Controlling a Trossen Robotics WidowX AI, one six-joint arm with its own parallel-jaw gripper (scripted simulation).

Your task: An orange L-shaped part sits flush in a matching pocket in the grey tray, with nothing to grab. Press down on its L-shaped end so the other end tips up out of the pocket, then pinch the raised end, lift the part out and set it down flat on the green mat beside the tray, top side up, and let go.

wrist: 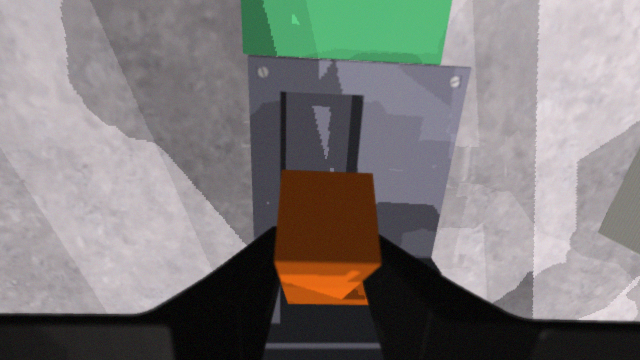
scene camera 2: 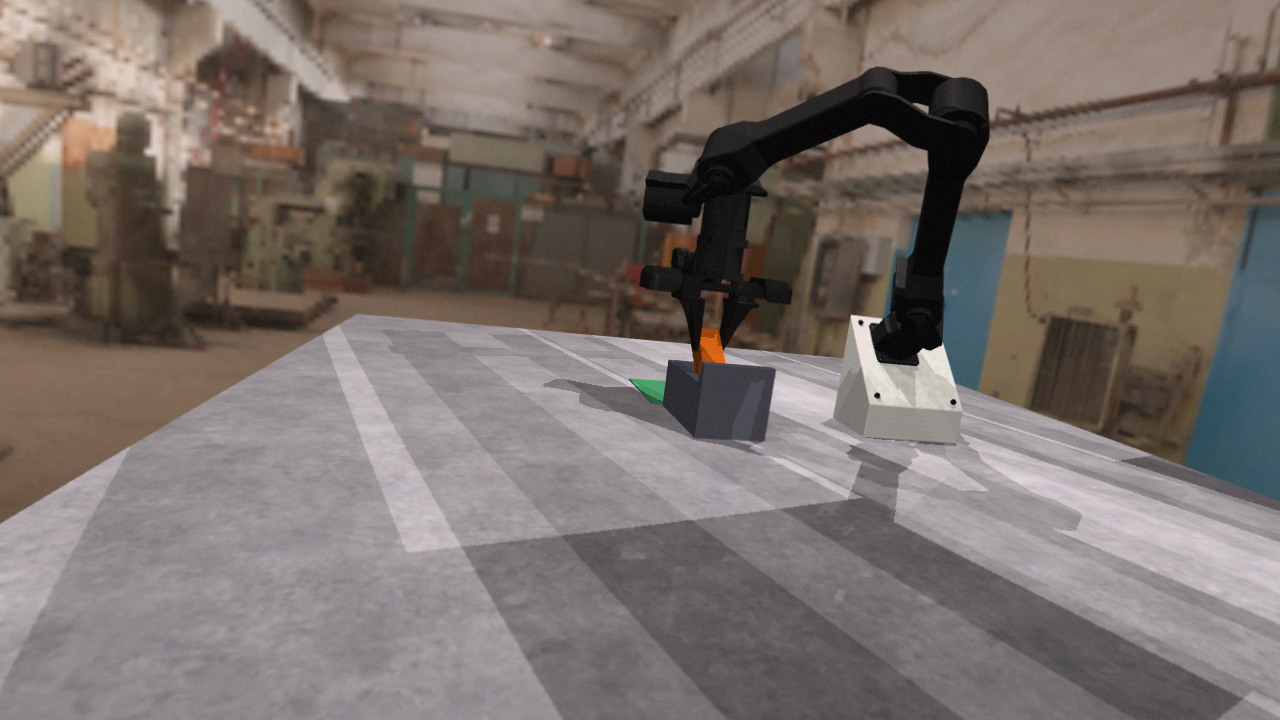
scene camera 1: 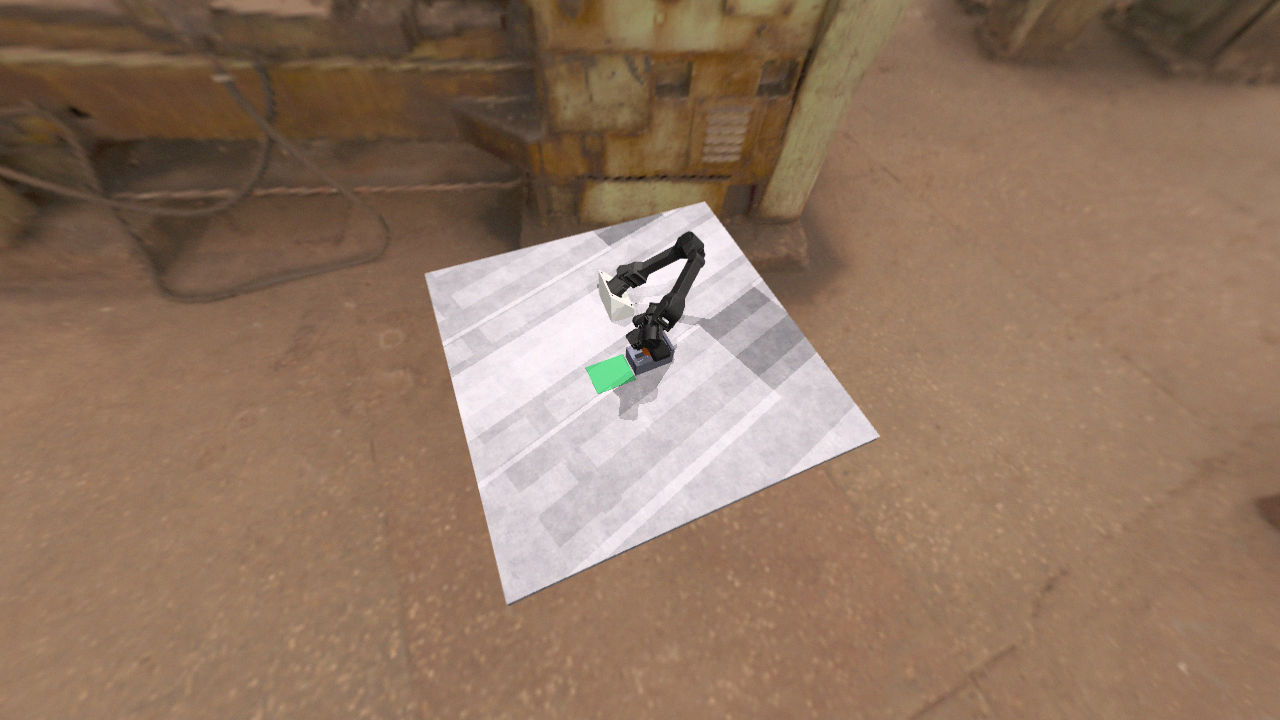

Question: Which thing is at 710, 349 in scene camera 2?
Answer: An orange L-shaped part.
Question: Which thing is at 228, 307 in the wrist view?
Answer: My gripper.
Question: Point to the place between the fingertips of my gripper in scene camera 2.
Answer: At 707, 351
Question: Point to a green mat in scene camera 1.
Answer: At 611, 373
